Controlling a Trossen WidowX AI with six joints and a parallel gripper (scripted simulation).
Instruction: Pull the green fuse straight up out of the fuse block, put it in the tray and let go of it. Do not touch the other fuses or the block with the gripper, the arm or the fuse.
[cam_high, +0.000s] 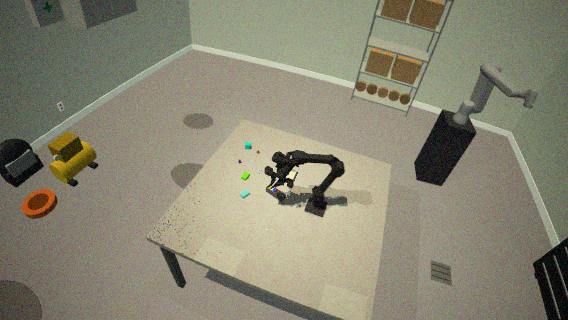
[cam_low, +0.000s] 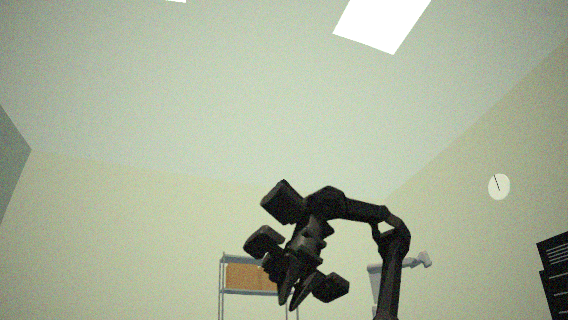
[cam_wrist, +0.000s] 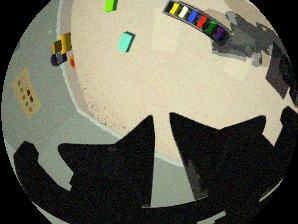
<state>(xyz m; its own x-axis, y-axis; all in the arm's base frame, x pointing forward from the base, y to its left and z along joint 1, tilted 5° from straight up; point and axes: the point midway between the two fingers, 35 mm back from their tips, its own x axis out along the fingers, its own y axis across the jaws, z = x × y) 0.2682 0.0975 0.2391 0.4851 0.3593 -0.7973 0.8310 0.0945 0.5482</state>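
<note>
Now: gripper tip 40 mm past the green fuse, 100 mm to the left of it and 170 mm above it. Also, from my gripper tip: tray 30 mm behind, 320 mm to the right, 190 mm below; then purple fuse 60 mm behind, 100 mm to the right, 170 mm below; then red fuse 20 mm behind, 110 mm to the right, 170 mm below.
</note>
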